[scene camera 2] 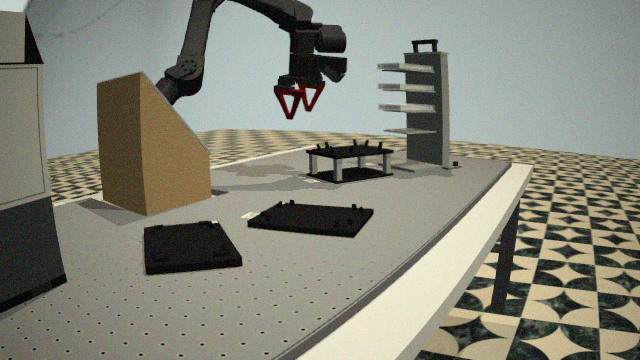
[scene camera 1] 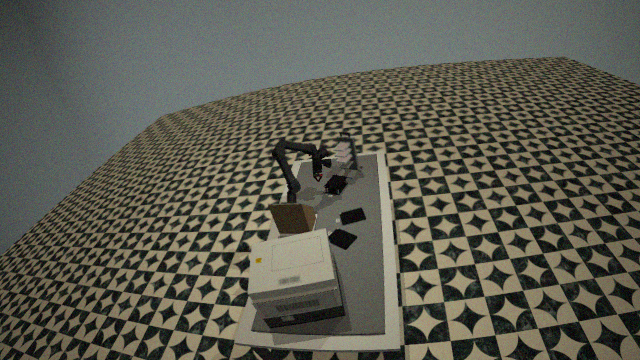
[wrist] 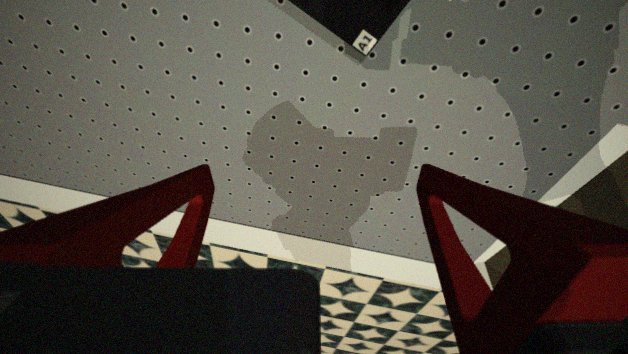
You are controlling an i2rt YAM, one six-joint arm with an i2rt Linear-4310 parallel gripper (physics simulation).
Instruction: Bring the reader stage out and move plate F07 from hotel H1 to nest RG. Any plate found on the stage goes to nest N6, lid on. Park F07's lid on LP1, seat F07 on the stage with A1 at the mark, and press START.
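Where they show: gripper, fingertip midpoint: (scene camera 2: 299, 115) (scene camera 1: 318, 177) (wrist: 315, 176); arm's base, origin of the base link: (scene camera 2: 150, 113) (scene camera 1: 291, 205).
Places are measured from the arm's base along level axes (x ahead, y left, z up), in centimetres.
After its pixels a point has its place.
My gripper (scene camera 1: 318, 177) @(x 9.3, y 36.2, z -3.4 cm) (scene camera 2: 299, 114) @(x 9.3, y 36.2, z -3.4 cm) (wrist: 315, 176) @(x 9.3, y 36.2, z -3.4 cm), with red fingers, is open and empty, high above the table and to the left of the raised black stand (scene camera 1: 335, 184) @(x 21.1, y 37.2, z -11.4 cm) (scene camera 2: 350, 151) @(x 23.9, y 36.2, z -10.9 cm) in scene camera 2. The hotel tower (scene camera 1: 354, 151) (scene camera 2: 427, 110) stands behind that stand, with pale plates on several shelves; the top plate (scene camera 2: 406, 67) @(x 28.9, y 53.6, z 8.7 cm) and a lower plate (scene camera 2: 406, 107) @(x 28.7, y 53.2, z -1.5 cm) look lidded. F07 cannot be told apart. The large reader box (scene camera 1: 292, 260) @(x 22.2, y -57.3, z 13.8 cm) (scene camera 2: 22, 130) @(x 34.1, y -35.4, z 1.0 cm) shows no extended stage. In the wrist view an A1 label (wrist: 364, 42) @(x 13.0, y 35.4, z -11.3 cm) sits at a black corner. The labels RG, N6 and LP1 are not readable.
Two low black nests, one nearer the stand (scene camera 1: 353, 216) @(x 38.5, y 6.4, z -16.3 cm) (scene camera 2: 310, 218) @(x 38.6, y 5.8, z -16.3 cm) and one nearer the reader (scene camera 1: 343, 239) @(x 35.2, y -15.1, z -16.1 cm) (scene camera 2: 192, 247) @(x 36.4, y -14.5, z -16.1 cm), lie on the perforated table (scene camera 2: 225, 310) @(x 51.0, y -21.1, z -17.3 cm). A brown wedge-shaped block (scene camera 1: 292, 218) @(x 2.0, y -8.4, z -4.1 cm) (scene camera 2: 122, 145) @(x 2.6, y -8.4, z -5.5 cm) stands between the arm base and the reader.
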